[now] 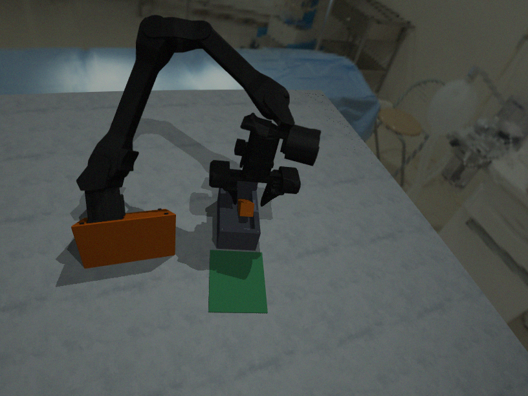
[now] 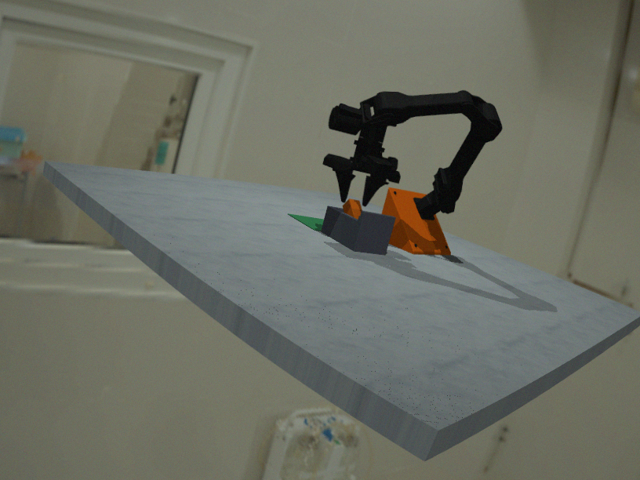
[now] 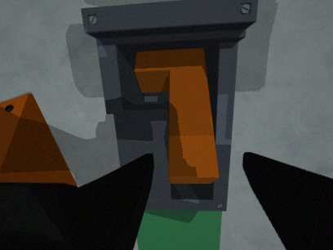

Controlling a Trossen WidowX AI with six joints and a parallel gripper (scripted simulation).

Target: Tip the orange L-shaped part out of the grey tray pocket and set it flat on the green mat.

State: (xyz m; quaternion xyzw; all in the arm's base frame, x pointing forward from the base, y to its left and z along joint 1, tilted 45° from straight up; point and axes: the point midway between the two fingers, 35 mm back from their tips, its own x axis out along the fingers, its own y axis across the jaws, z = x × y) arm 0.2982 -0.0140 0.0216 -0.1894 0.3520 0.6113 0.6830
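Right now the orange l-shaped part is 1 cm behind my gripper tip, 4 cm to the left of it and 5 cm below it. Also, from my gripper tip: green mat: 5 cm behind, 13 cm to the right, 10 cm below.
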